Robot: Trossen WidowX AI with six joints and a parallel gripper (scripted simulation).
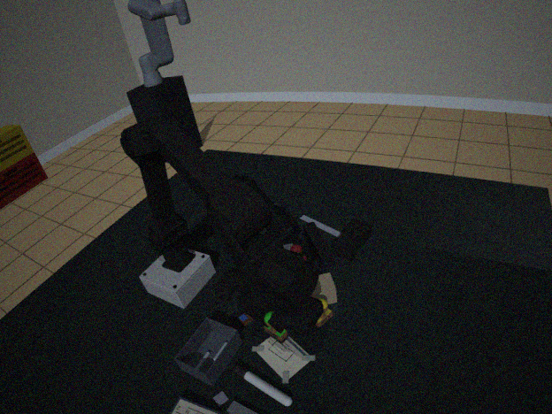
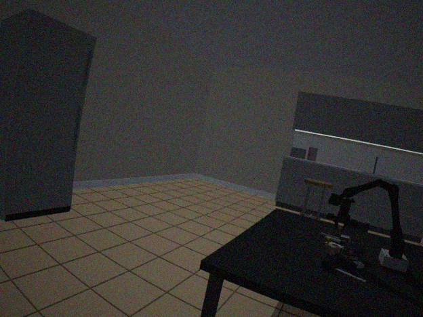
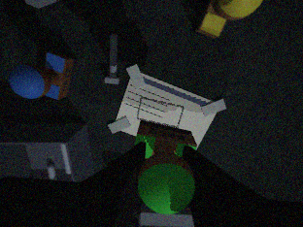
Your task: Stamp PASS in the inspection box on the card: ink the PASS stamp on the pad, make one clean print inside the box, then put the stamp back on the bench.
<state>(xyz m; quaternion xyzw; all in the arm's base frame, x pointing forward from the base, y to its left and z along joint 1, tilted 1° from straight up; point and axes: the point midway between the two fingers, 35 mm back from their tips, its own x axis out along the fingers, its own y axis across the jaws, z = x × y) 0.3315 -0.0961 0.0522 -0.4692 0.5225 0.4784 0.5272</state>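
The white card is 80 mm below my gripper tip. From my gripper tip the other things lie so: green-knobbed PASS stamp right at my gripper tip; then white cylinder 80 mm to the right, 70 mm below, 20 mm behind; then yellow stamp 90 mm to the left, 60 mm below, 50 mm ahead.
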